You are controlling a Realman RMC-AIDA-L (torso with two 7-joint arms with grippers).
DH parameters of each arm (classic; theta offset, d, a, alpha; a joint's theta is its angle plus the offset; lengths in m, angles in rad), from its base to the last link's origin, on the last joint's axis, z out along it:
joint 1: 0 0.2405 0 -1.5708
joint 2: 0 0 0 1.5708
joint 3: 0 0.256 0 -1.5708
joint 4: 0 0 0 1.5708
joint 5: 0 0.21 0 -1.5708
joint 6: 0 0 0 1.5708
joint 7: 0 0.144 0 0
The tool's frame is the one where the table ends.
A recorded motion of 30 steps. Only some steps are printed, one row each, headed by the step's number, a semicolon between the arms.
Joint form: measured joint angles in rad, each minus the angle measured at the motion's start. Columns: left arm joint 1, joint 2, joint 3, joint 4, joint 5, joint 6, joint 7; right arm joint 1, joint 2, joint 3, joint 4, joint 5, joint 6, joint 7.
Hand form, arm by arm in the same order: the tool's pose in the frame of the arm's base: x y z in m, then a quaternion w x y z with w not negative. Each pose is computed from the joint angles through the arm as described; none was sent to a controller.
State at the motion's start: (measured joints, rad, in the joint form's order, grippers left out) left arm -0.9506 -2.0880 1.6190 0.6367 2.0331 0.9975 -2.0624; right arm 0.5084 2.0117 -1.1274 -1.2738 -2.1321 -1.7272 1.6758
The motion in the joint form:
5: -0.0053 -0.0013 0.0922 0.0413 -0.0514 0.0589 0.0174; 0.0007 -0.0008 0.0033 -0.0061 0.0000 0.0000 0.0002
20: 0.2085 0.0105 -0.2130 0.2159 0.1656 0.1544 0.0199; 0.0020 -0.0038 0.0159 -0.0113 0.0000 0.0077 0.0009
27: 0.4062 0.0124 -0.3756 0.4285 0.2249 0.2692 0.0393; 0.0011 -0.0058 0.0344 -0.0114 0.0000 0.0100 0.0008
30: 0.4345 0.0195 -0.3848 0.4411 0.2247 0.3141 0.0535; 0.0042 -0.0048 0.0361 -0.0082 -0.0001 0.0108 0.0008
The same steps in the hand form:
5: -0.1178 0.3743 -0.1258 0.03862 -0.99040 -0.11665 0.06337; 0.1922 0.3300 0.0411 0.04890 -0.99830 0.03095 0.00670
20: -0.1750 0.3867 -0.0678 0.11571 -0.97337 -0.19425 0.03782; 0.1921 0.3328 0.0451 0.05982 -0.99769 0.03121 0.00819
27: -0.2172 0.3698 -0.0171 0.16329 -0.95720 -0.23858 0.01386; 0.1937 0.3345 0.0491 0.06871 -0.99694 0.03560 0.01145
30: -0.2269 0.3603 -0.0129 0.14996 -0.95783 -0.24426 0.02015; 0.1932 0.3351 0.0487 0.06862 -0.99692 0.03579 0.01257

